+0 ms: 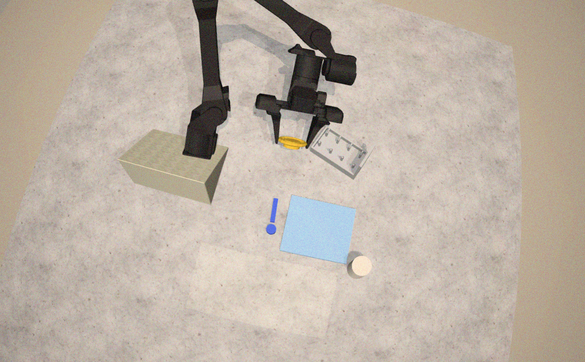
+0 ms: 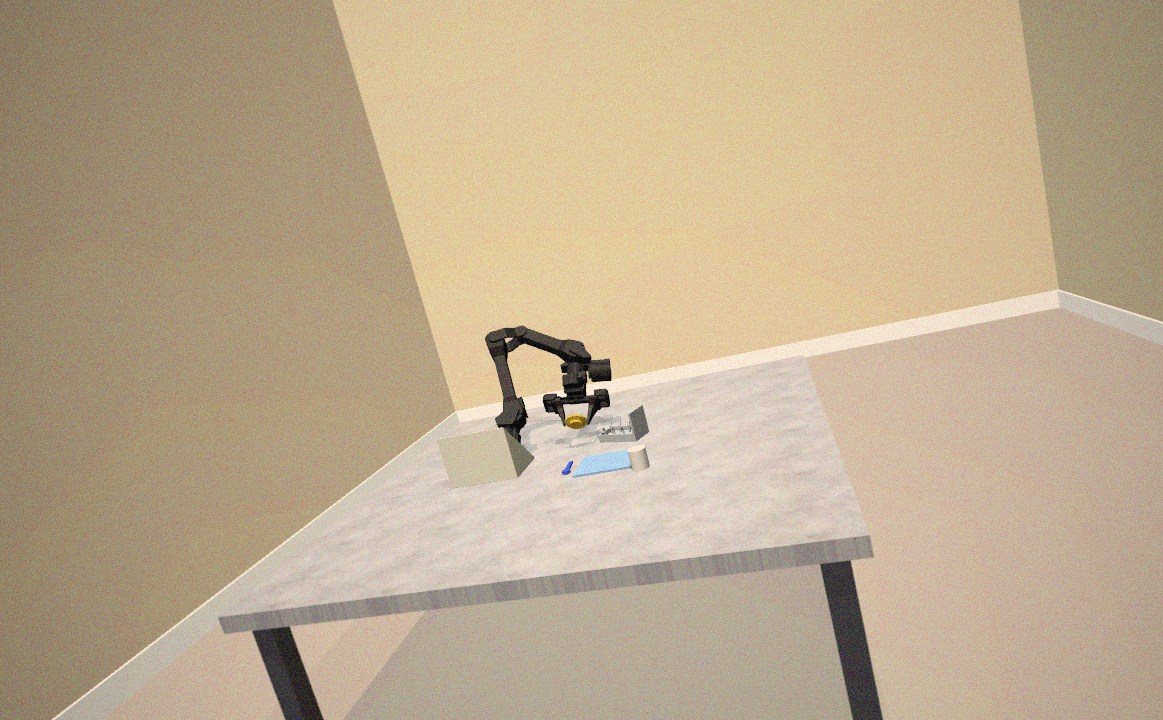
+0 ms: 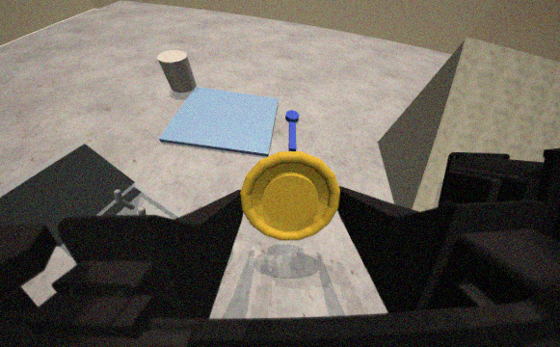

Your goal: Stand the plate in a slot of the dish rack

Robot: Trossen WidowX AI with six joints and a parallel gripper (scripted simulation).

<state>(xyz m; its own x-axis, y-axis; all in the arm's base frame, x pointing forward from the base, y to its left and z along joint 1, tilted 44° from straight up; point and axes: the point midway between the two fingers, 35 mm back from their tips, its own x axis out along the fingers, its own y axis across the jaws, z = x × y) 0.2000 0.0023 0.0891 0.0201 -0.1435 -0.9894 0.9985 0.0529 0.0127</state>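
The dish rack lies 120 mm ahead of my gripper tip, 30 mm to the left of it and 50 mm below it. The rest, counted from my gripper tip: light blue mat (90 mm ahead, 160 mm to the right, 70 mm below); then yellow plate (10 mm to the left, 10 mm above); then blue spoon (20 mm behind, 150 mm to the right, 70 mm below).
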